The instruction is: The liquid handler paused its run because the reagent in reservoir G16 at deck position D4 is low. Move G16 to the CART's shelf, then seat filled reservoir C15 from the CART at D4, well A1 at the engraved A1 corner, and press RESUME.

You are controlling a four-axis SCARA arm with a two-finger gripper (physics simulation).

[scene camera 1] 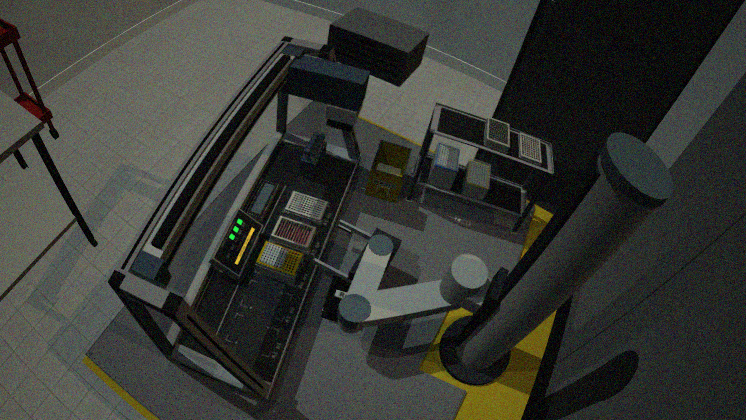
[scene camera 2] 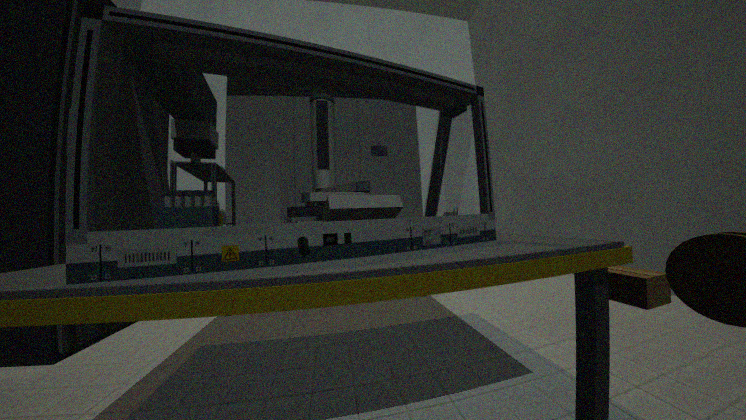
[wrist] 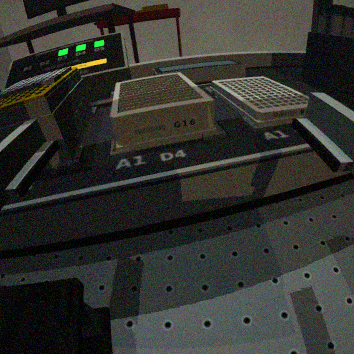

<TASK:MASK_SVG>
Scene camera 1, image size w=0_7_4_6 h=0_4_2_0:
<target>reservoir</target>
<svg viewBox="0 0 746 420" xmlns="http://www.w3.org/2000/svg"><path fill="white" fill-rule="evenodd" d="M280 216L271 234L271 241L308 253L316 235L316 227Z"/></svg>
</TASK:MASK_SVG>
